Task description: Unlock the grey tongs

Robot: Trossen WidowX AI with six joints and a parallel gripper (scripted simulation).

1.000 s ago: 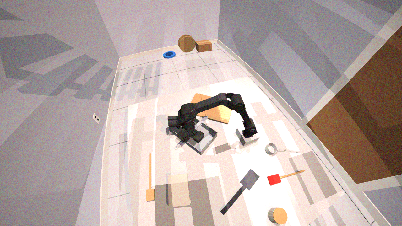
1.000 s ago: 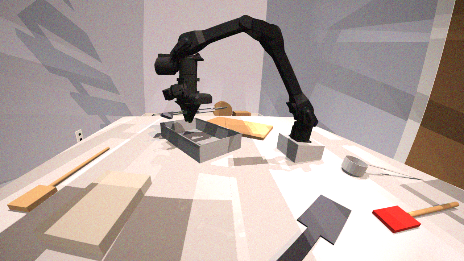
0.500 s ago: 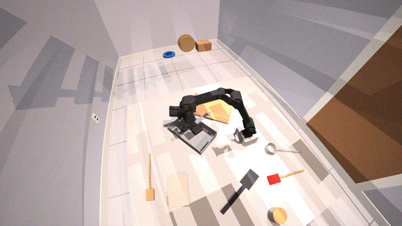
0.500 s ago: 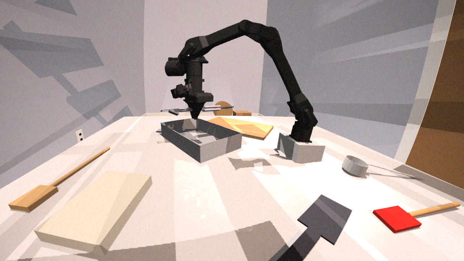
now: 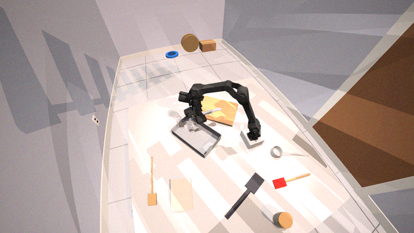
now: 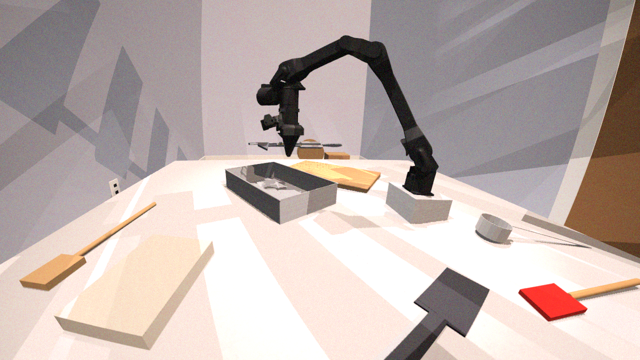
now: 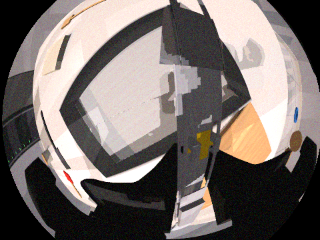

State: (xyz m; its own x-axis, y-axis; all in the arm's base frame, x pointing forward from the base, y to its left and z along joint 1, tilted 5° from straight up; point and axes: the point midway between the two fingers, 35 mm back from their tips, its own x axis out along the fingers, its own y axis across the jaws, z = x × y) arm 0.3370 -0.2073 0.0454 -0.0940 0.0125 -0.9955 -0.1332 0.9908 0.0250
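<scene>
The wooden board lies 170 mm behind my gripper tip, 140 mm to the right of it and 90 mm below it. Round my gripper tip: dark spatula (170 mm behind, 530 mm to the left, 100 mm below); then grey roasting tin (30 mm ahead, 70 mm to the left, 70 mm below); then pale block (200 mm ahead, 430 mm to the left, 90 mm below).
</scene>
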